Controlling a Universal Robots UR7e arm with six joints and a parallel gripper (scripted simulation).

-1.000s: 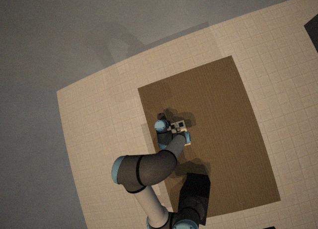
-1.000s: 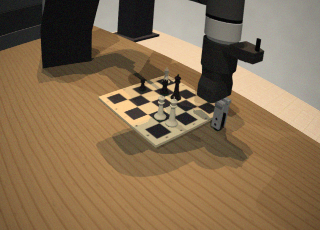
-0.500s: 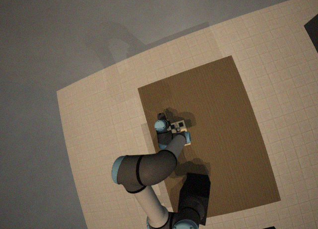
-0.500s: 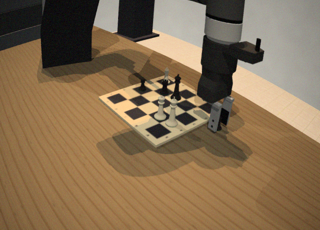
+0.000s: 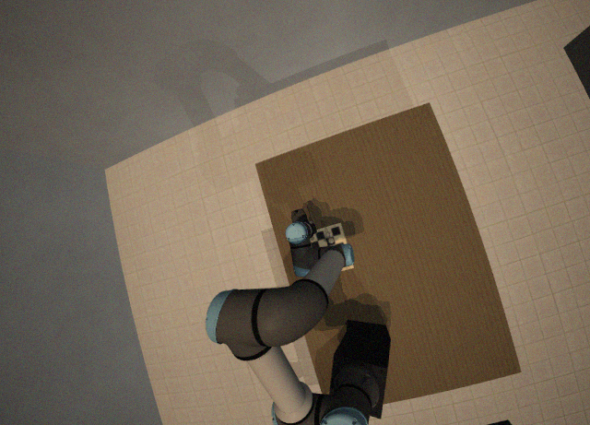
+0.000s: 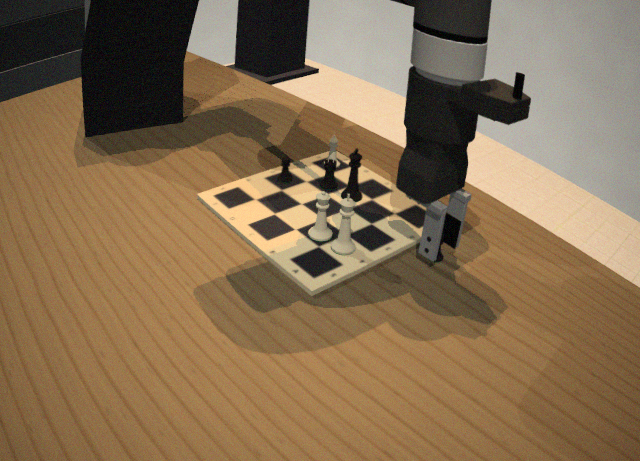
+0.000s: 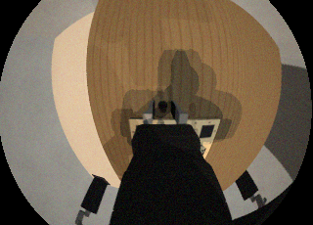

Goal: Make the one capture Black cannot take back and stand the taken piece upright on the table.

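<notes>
The white queen lies 11 cm behind my hand and 7 cm to the right of it. The rest, counted from my hand: white king 8 cm behind, 7 cm to the right, 1 cm above; chessboard 15 cm behind, 3 cm below, 2 cm to the right; tall black piece 14 cm behind, 2 cm to the left, 1 cm above.
</notes>
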